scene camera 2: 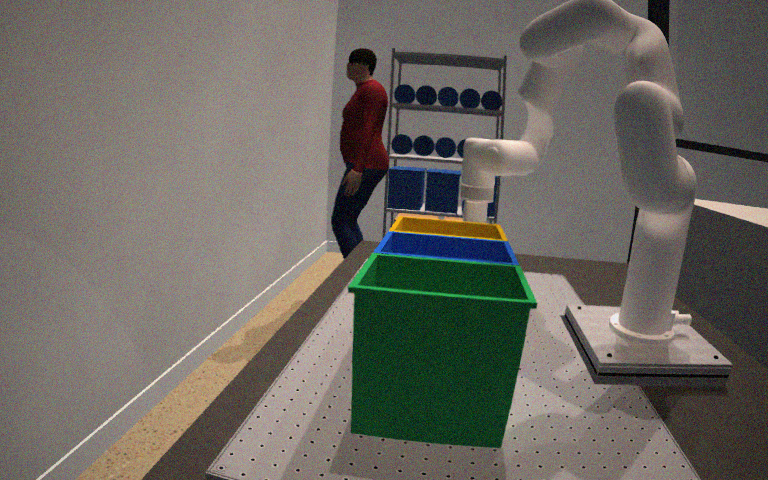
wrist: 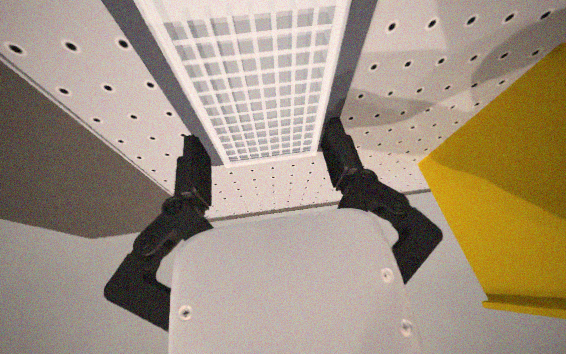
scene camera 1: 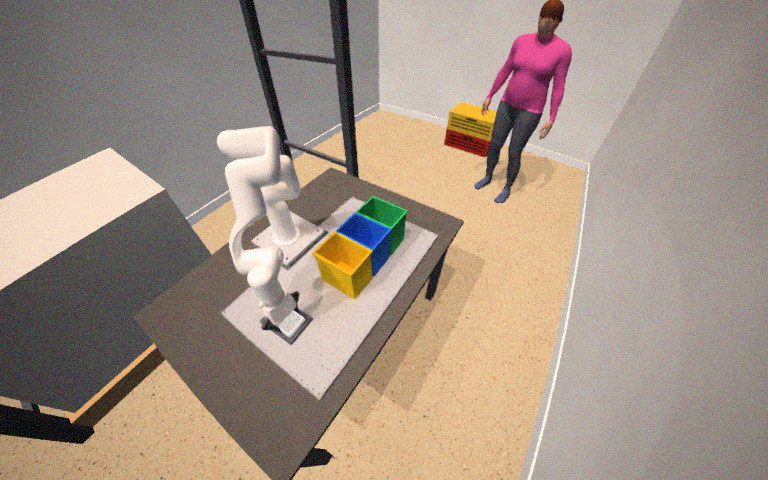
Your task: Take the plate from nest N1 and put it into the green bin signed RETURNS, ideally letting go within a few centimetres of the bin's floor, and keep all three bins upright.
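Note:
The white gridded plate lies in a dark grey nest on the perforated board. No label N1 is readable. My gripper is open, with its black fingers spread on either side of the plate's near end in the wrist view and nothing gripped. Their exact height beside the plate is hard to tell. In scene camera 2 the fingers and plate are hidden behind the bins. The green bin stands upright at the end of the row. Its RETURNS sign does not show.
The blue bin and yellow bin stand upright between my gripper and the green bin. The board lies on the brown table. Two people stand beyond the table.

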